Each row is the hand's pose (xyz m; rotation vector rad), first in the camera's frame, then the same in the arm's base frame.
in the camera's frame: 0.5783 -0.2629 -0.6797 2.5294 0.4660 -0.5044
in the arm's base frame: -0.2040 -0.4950 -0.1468 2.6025 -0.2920 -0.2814
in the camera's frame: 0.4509 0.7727 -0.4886 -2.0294 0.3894 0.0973
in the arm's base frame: 0.1289 0.4978 0.0224 -1.9015 0.6866 -0.5283
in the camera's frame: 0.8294 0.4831 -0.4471 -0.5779 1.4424 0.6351
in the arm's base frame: 0.2954 0.0742 0.1698 -0.3199 1.2453 0.1092
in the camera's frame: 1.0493 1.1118 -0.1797 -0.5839 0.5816 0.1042
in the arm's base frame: 0.7033 0.5590 0.5070 -0.4797 0.4141 -0.4628
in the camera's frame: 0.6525 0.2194 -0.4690 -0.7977 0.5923 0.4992
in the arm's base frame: 0.0285 -0.0790 0.0885 -0.7268 0.4928 -0.0941
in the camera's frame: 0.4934 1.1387 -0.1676 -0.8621 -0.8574 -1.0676
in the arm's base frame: 0.2490 0.8398 0.3503 -0.9969 -0.9538 -1.6487
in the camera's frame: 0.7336 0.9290 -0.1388 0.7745 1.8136 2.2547
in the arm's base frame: 0.3416 0.5485 0.4454 0.7201 1.3542 1.8751
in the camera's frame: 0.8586 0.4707 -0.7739 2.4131 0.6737 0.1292
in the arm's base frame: 0.4050 0.0095 -0.1329 2.3631 -0.0644 0.2650
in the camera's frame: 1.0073 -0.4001 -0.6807 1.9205 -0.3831 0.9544
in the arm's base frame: 0.0889 -0.8131 -0.0208 1.5222 -0.9544 0.9089
